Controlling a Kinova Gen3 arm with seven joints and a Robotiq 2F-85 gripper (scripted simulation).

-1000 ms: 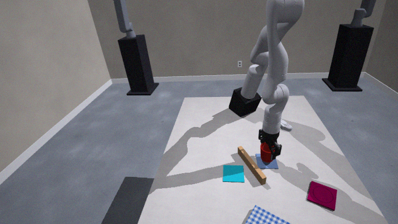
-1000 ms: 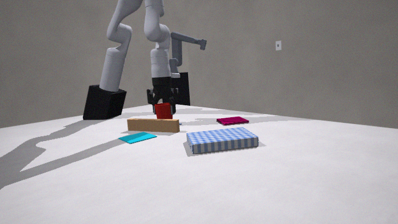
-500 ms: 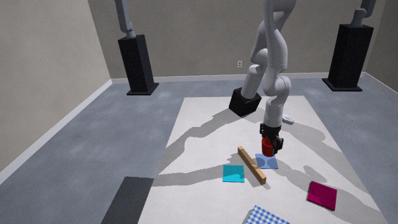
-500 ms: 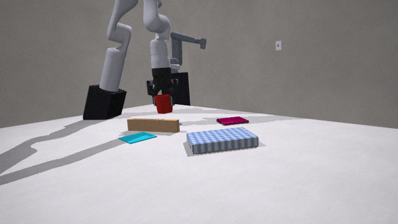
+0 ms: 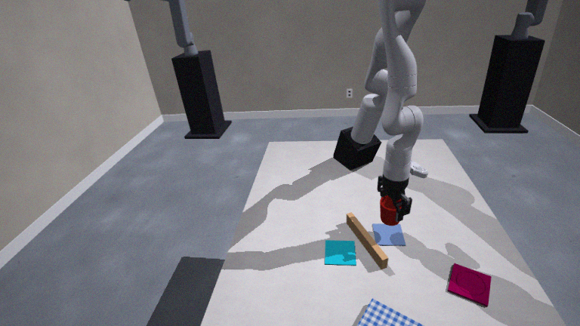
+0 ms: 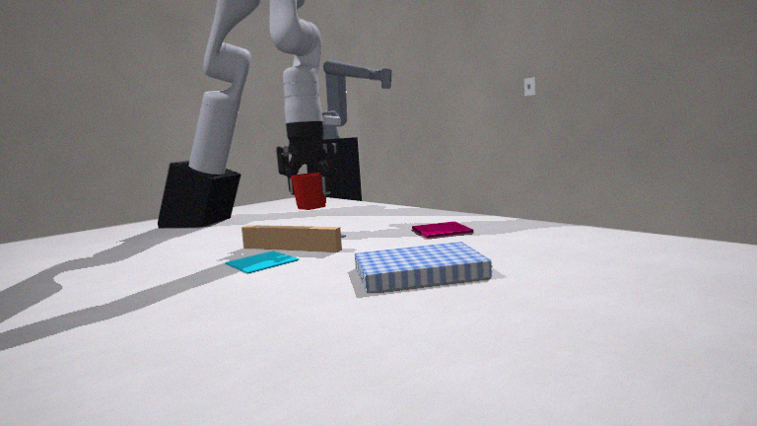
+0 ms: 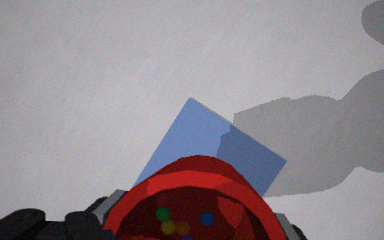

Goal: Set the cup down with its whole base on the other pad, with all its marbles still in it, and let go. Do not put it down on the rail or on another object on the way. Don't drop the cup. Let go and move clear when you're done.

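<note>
Now: hand 160 mm to the left of the cyan pad, 110 mm above it and 90 mm short of it. From my hand the other things lie so: magenta flat box (200 mm to the left, 180 mm ahead, 100 mm below); then wooden rail (90 mm below, 80 mm to the right, 50 mm ahead); then red cup (20 mm below).
</note>
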